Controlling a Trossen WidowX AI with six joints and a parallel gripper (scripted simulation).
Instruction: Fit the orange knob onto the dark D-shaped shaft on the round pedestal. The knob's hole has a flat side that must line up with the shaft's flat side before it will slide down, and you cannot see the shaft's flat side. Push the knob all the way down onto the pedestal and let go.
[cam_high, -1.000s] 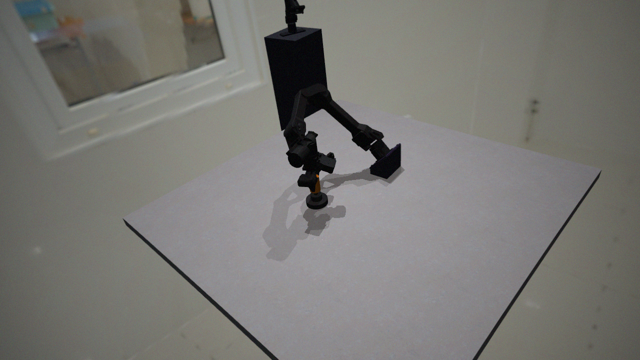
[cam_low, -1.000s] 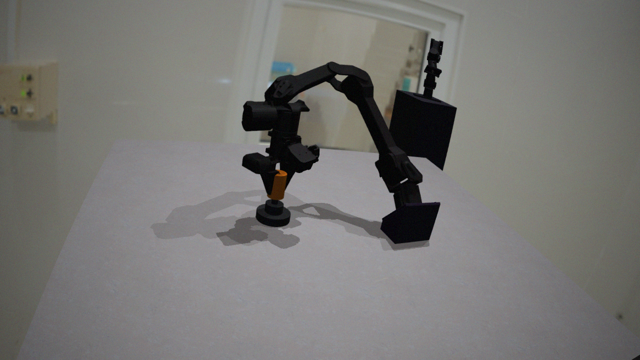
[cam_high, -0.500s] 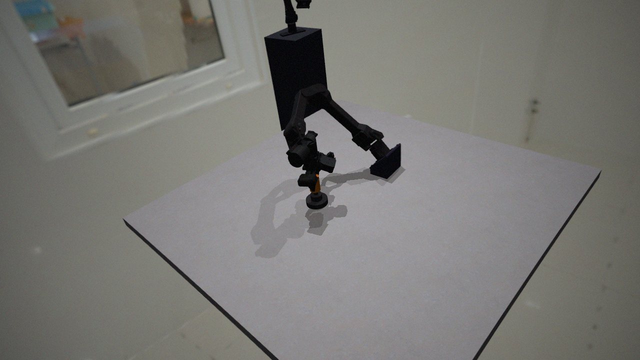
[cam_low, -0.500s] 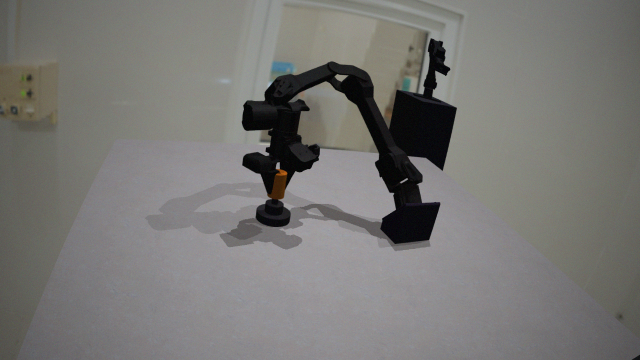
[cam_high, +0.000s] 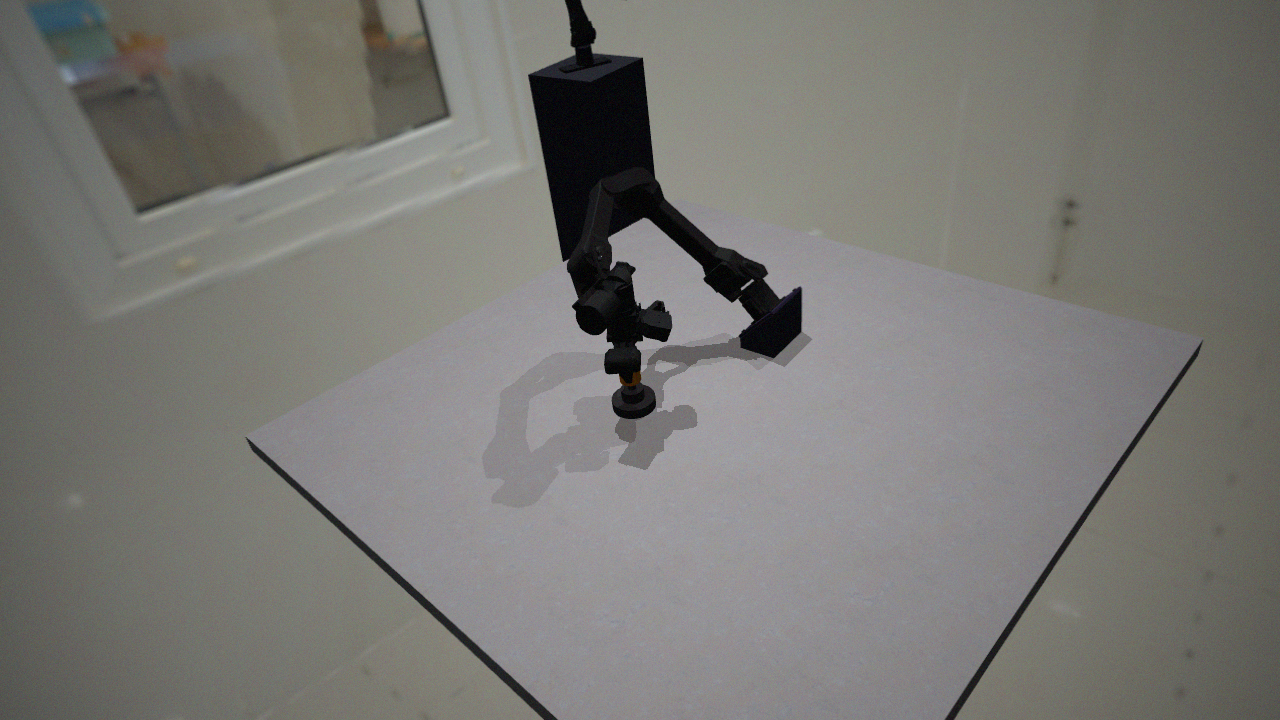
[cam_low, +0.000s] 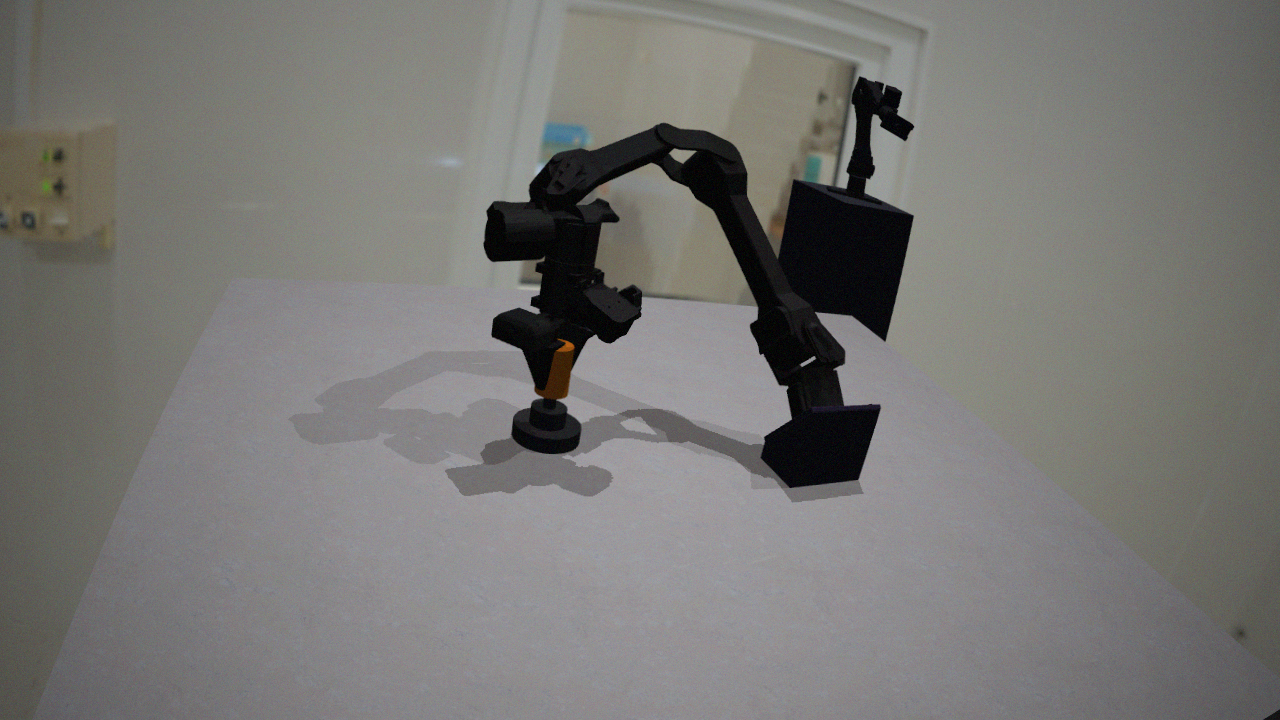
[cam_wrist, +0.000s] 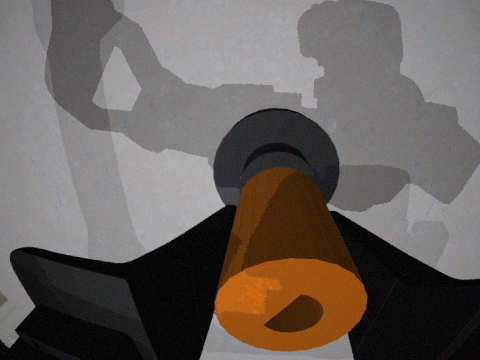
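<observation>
Right now my gripper tip is 20 mm below the orange knob. Round my gripper tip: round pedestal (40 mm below).
</observation>
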